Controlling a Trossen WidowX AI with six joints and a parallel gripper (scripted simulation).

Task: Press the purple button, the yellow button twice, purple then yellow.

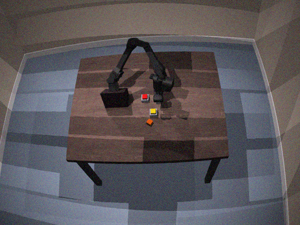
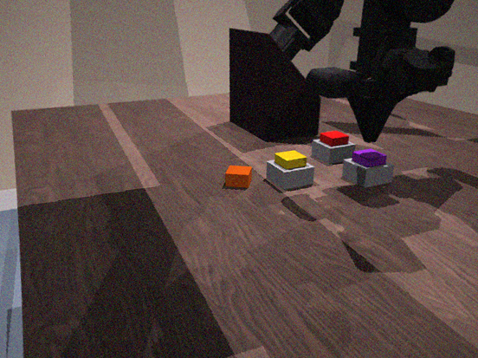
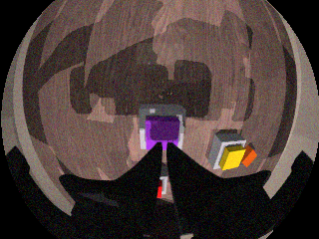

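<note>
The purple button lies 20 mm below my gripper tip. From my gripper tip the other things lie so: red button 90 mm behind, 20 mm to the left, 20 mm below; orange block 80 mm behind, 160 mm to the right, 50 mm below; yellow button 50 mm behind, 100 mm to the right, 20 mm below.
</note>
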